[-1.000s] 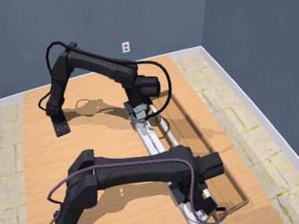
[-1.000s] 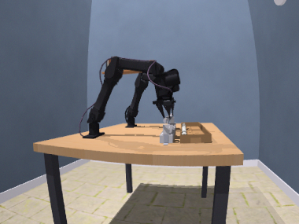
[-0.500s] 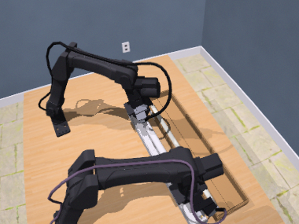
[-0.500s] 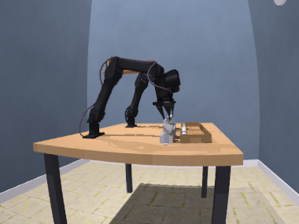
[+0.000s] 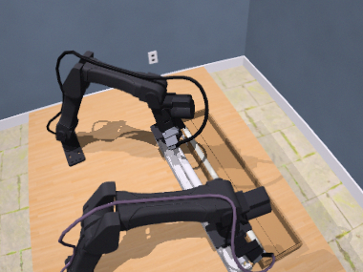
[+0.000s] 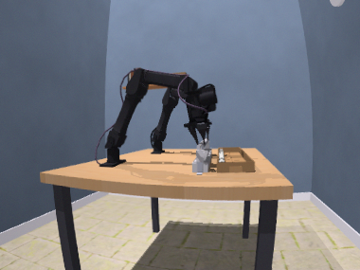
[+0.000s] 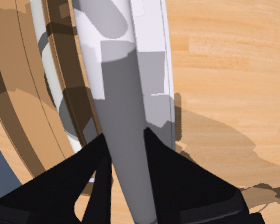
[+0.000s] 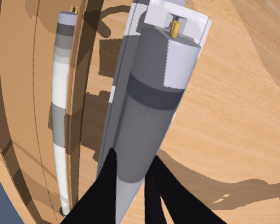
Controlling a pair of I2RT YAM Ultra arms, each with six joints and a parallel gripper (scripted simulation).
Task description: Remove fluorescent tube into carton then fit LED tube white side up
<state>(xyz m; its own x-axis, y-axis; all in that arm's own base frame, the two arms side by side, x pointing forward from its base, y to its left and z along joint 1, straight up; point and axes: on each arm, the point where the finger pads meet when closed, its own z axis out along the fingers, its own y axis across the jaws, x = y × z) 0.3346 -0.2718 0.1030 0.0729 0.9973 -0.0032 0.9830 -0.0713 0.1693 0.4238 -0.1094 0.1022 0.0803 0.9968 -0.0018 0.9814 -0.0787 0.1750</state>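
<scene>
My left gripper is now 17 cm to the left of the LED tube, 2 cm short of it and 1 cm above it. Round my left hand: light fixture: 17 cm to the right, 5 cm below, 2 cm ahead; then old fluorescent tube: 15 cm to the right, 11 cm ahead, 8 cm below; then brown carton: 16 cm ahead, 14 cm to the right, 8 cm below.
Right now the lampholder is 10 mm ahead of my right hand, 80 mm to the right of it and 30 mm below it. Also, from my right hand: light fixture (30 mm behind, 220 mm to the left, 50 mm below); LED tube (30 mm behind, 220 mm to the left, 10 mm below); old fluorescent tube (60 mm ahead, 240 mm to the left, 80 mm below).
</scene>
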